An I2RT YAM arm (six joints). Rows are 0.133 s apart.
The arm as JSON. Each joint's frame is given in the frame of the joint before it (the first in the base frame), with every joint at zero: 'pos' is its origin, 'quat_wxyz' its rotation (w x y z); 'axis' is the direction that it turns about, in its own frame. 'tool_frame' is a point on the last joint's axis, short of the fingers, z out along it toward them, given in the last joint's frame.
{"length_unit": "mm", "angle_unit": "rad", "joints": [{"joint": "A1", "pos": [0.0, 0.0, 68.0], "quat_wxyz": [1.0, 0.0, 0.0, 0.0], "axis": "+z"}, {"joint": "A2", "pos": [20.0, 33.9, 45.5], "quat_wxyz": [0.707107, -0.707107, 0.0, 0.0], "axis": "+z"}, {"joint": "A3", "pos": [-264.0, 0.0, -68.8], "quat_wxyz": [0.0, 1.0, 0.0, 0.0], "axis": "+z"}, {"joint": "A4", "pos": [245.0, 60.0, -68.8], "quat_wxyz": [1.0, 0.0, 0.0, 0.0], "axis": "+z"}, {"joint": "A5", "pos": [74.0, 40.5, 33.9], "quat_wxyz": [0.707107, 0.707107, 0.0, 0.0], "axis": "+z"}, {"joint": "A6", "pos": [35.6, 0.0, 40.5], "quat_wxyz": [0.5, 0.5, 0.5, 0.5], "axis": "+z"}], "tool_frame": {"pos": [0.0, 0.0, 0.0], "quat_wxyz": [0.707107, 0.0, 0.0, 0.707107]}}
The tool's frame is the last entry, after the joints.
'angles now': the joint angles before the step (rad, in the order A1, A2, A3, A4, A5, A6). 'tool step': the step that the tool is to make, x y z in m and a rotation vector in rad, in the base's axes. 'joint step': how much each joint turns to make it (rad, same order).
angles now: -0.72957, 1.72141, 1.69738, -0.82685, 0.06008, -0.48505
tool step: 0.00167, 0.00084, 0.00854, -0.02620, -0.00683, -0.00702
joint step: 0.00649, 0.00191, 0.03014, -0.00572, 0.02022, 0.00000
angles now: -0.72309, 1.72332, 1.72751, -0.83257, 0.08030, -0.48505
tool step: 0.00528, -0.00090, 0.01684, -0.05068, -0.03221, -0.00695
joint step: 0.00954, 0.01411, 0.06754, 0.00418, 0.02365, 0.00000
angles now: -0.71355, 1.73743, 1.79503, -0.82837, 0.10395, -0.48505
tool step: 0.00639, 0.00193, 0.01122, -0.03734, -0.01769, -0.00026
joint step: 0.01677, 0.01411, 0.05074, 0.00114, 0.02403, -0.00077
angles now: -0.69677, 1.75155, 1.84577, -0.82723, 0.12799, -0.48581
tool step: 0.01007, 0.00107, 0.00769, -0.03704, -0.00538, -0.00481
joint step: 0.02176, 0.02938, 0.05799, -0.00076, 0.03662, -0.00152
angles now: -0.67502, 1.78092, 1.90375, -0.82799, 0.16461, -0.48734
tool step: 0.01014, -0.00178, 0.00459, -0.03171, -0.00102, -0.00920
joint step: 0.01526, 0.03736, 0.05835, -0.00001, 0.03433, -0.00304
